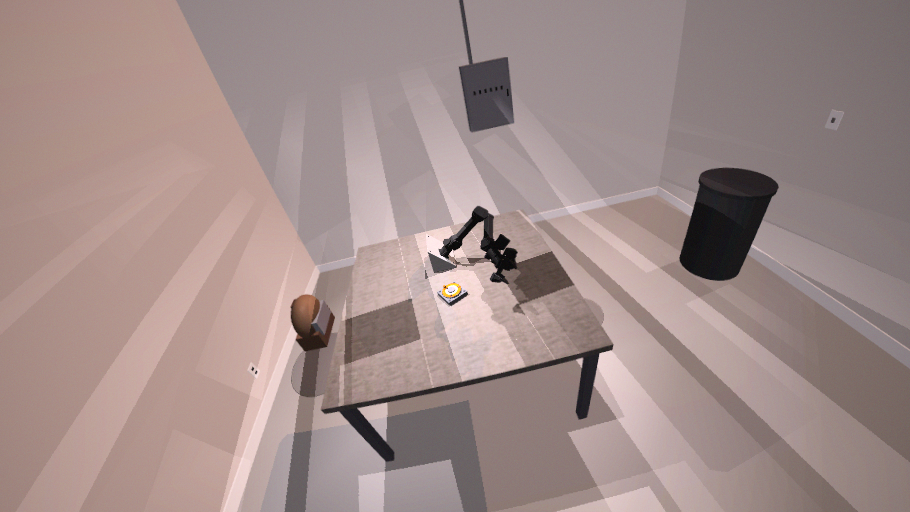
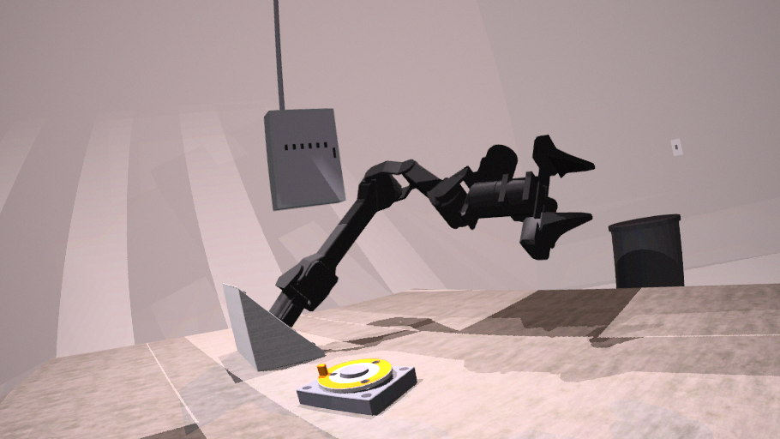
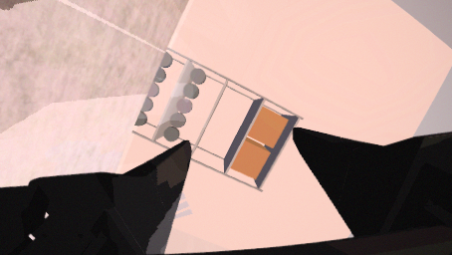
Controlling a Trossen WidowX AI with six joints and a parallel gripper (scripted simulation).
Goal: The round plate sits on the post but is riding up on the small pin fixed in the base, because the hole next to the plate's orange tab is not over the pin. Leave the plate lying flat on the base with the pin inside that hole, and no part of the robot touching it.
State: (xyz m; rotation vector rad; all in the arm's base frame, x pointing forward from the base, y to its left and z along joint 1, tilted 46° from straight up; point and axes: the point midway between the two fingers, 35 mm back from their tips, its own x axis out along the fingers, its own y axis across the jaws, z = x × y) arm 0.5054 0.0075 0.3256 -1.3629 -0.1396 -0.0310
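My gripper tip is now 260 mm past the base, 270 mm to the left of it and 210 mm above it.
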